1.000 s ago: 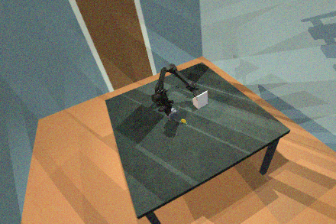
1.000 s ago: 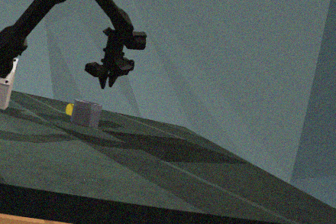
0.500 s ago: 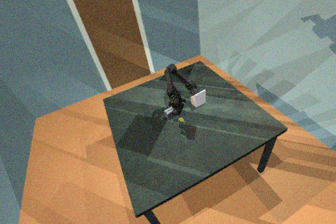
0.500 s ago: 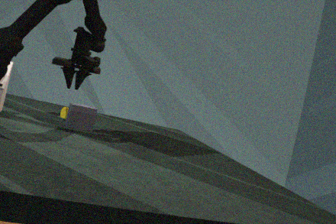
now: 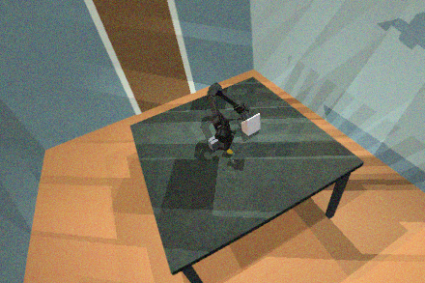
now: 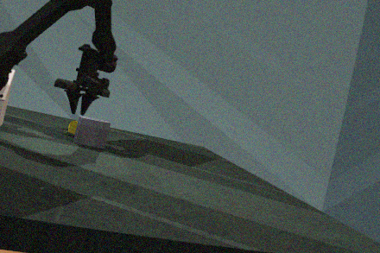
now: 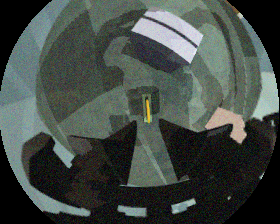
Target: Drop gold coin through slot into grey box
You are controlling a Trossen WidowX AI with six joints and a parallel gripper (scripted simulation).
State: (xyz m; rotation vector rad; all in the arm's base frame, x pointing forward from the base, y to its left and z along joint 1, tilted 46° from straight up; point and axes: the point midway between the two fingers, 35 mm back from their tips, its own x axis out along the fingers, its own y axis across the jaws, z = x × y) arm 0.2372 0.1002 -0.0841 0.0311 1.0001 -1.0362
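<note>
My gripper tip is 40 mm above the coin.
</note>
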